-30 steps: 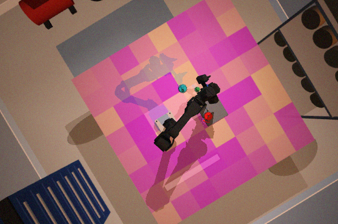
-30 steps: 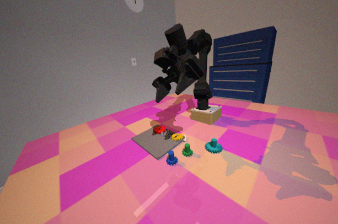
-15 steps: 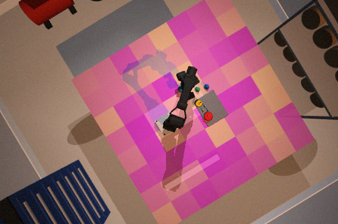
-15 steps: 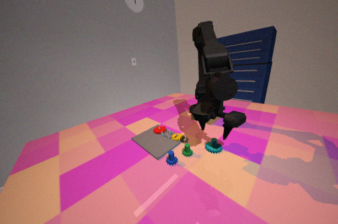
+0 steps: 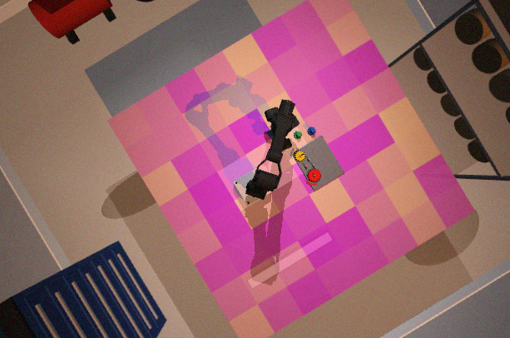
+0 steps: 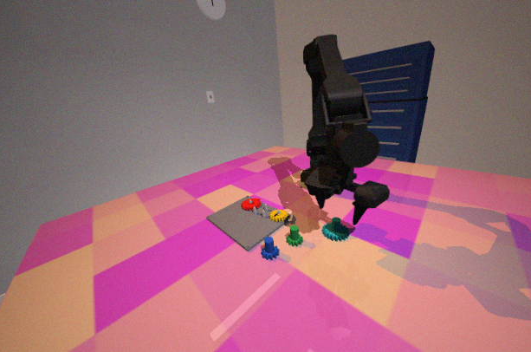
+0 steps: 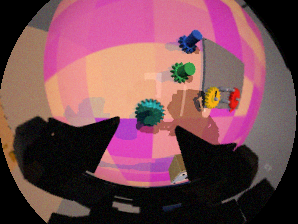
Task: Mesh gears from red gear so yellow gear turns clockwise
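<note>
The teal gear is 4 cm below my gripper tip. Round my gripper tip: yellow gear (15 cm to the right, 5 cm ahead, 4 cm below); green gear (9 cm ahead, 6 cm to the right, 4 cm below); blue gear (16 cm ahead, 7 cm to the right, 4 cm below).
</note>
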